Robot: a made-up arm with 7 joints.
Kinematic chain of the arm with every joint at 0, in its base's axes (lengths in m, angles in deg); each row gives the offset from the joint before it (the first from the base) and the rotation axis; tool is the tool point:
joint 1: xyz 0 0 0 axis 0 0.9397 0.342
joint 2: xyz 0 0 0 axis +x
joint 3: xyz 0 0 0 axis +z
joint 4: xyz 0.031 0 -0.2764 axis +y
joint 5: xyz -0.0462 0 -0.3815 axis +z
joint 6: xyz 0 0 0 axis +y
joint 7: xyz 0 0 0 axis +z
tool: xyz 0 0 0
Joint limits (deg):
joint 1: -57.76..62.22
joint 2: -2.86..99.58
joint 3: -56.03..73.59
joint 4: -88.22..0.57
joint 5: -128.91..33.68
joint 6: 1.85..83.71
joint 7: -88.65..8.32
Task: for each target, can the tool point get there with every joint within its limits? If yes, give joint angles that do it. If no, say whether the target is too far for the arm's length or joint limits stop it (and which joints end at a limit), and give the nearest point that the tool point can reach.
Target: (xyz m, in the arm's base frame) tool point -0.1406 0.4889 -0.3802
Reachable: yes | joints 42.74 43.10 24.37 -46.78 -93.35 67.22 -49.76
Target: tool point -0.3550 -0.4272 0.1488
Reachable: no: joint limits stop it (at a limit: joint 1, joint 2, joint 4) | nearest point -0.5402 -0.1575 -0.3406 | short by 0.589 m
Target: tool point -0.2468 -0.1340 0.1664
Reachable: no: joint limits stop it (at a limit: joint 1, joint 2, joint 3, joint 4) | nearest point -0.2148 0.2828 0.3931 | short by 0.476 m
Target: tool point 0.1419 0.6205 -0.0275
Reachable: yes | joints 33.95 88.29 22.22 -45.51 10.21 55.28 -55.72
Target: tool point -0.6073 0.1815 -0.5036
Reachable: no: too far | nearest point -0.4969 0.1485 -0.4121 | short by 0.147 m
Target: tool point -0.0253 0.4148 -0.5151
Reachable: yes | joints 11.89 41.01 -11.94 -18.24 -92.79 57.37 -38.79
